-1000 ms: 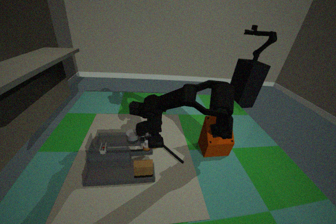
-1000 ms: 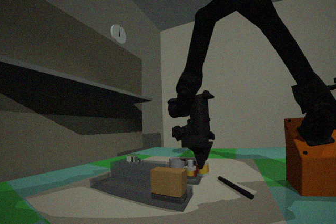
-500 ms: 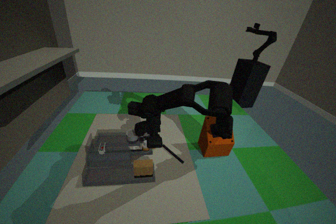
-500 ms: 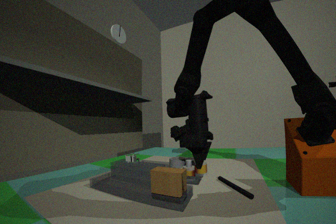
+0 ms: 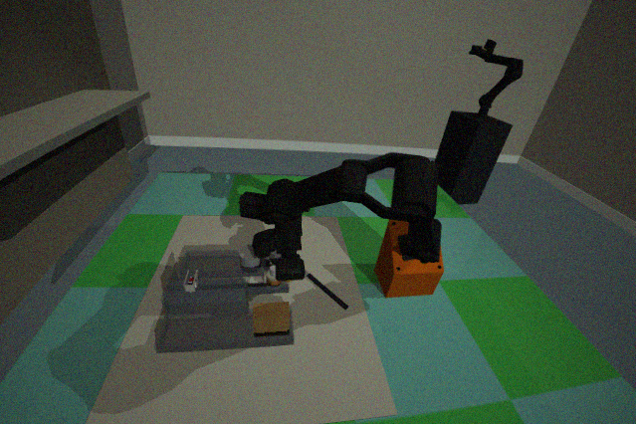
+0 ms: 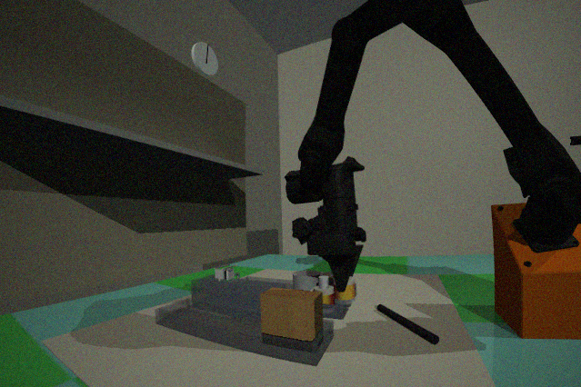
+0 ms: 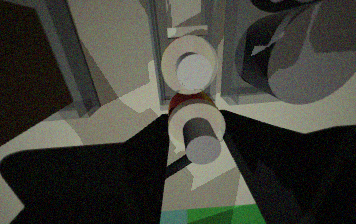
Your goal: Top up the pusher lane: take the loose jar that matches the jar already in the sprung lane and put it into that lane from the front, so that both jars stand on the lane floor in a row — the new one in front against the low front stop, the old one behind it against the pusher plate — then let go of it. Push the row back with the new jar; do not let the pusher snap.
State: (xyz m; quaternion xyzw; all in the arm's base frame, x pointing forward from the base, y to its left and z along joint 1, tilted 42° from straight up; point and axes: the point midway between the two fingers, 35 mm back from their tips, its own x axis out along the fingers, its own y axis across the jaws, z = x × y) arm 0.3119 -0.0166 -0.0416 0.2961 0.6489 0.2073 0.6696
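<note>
The black pen is 100 mm behind my gripper tip, 40 mm to the left of it and 40 mm below it. From my gripper tip the other things lie so: grey lane fixture 170 mm ahead, 30 mm below, 10 mm to the left; tan box 120 mm to the left, 60 mm ahead, 10 mm below; red part 220 mm ahead, 20 mm to the left, 20 mm above.
</note>
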